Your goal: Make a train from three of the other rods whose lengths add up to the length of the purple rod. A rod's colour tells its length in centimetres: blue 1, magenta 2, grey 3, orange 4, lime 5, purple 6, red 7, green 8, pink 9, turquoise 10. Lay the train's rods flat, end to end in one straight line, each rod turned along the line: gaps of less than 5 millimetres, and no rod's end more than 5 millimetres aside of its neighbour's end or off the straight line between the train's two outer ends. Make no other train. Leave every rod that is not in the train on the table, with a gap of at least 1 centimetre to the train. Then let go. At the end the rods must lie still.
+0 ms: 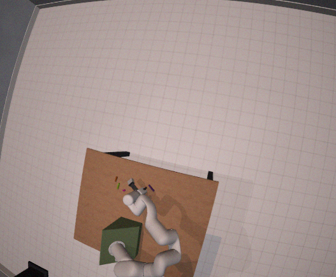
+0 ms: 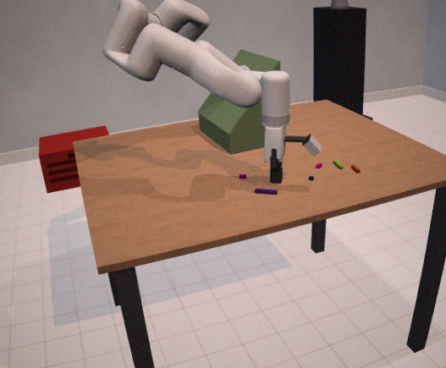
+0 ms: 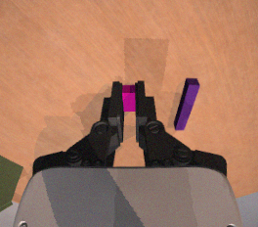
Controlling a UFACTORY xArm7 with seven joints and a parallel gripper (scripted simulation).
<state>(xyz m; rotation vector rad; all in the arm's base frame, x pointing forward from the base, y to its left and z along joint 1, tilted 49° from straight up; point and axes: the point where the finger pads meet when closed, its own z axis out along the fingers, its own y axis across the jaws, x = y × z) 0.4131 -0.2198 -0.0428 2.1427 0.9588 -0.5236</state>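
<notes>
The purple rod is 5 cm to the right of my hand, 3 cm below it and 3 cm ahead of it. The rest, counted from my hand: blue rod 10 cm to the left, 3 cm below, 3 cm ahead; then orange rod 25 cm to the left, 5 cm ahead, 3 cm below; then lime rod 23 cm to the left, 3 cm below, 1 cm behind.
</notes>
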